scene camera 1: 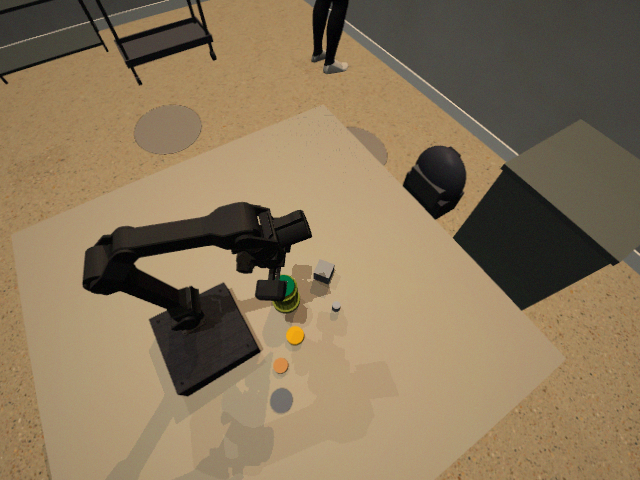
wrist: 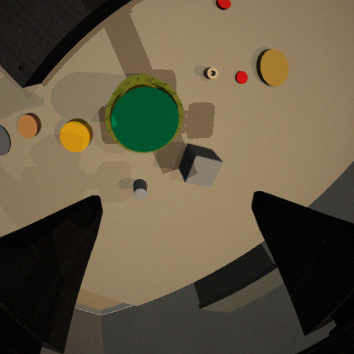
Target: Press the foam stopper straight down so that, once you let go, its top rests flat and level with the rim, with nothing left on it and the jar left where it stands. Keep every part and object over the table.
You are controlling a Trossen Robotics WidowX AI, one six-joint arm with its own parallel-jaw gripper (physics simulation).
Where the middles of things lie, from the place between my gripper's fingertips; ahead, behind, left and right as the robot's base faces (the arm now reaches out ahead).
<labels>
My gripper is now 11 cm above the green foam stopper [wrist: 144,118] and 2 cm past it. From my hand the other things lie so: olive-green jar [wrist: 134,80] 16 cm below, 2 cm behind; grey cube [wrist: 199,165] 19 cm below, 12 cm ahead; yellow disc [wrist: 75,134] 21 cm below, 10 cm to the right, 6 cm behind.
</labels>
